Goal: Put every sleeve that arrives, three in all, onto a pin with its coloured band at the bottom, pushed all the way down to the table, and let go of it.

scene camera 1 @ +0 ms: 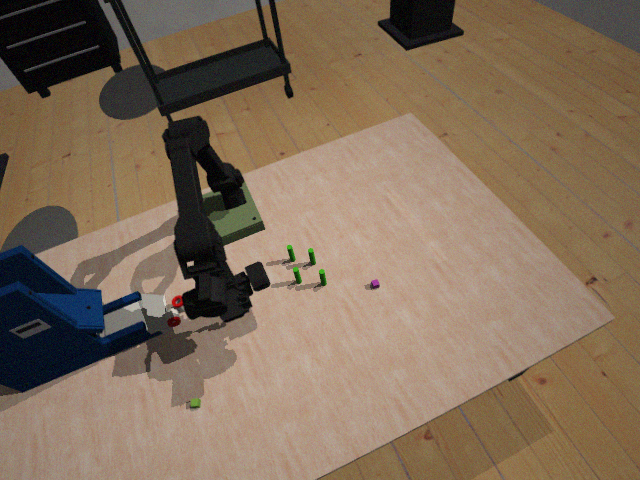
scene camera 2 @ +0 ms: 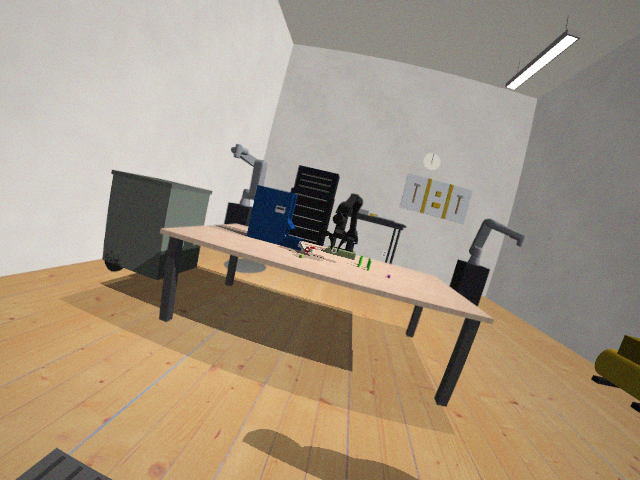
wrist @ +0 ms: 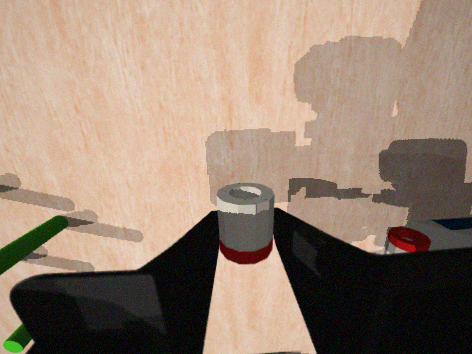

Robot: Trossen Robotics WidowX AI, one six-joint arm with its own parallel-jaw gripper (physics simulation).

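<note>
My gripper [wrist: 244,216] is shut on a grey-white sleeve [wrist: 246,230] in the wrist view. The sleeve's plain end with its hole shows at the top, and its red band is at the opposite end, lower in that view. In scene camera 1 the arm hides the fingertips and the held sleeve. Two other red-banded sleeves, one [scene camera 1: 177,301] behind the other [scene camera 1: 173,321], are at the end of the blue chute; one red band [wrist: 409,240] shows at the right of the wrist view. Several upright green pins [scene camera 1: 311,256] [scene camera 2: 369,264] [wrist: 32,242] stand bare on the table.
The blue chute [scene camera 1: 31,356] [scene camera 2: 271,214] stands left of the arm. The arm's green base [scene camera 1: 237,225] is behind the pins. A purple cube [scene camera 1: 375,283] [scene camera 2: 388,276] lies right of the pins, and a lime cube [scene camera 1: 194,403] [scene camera 2: 300,256] lies toward the front.
</note>
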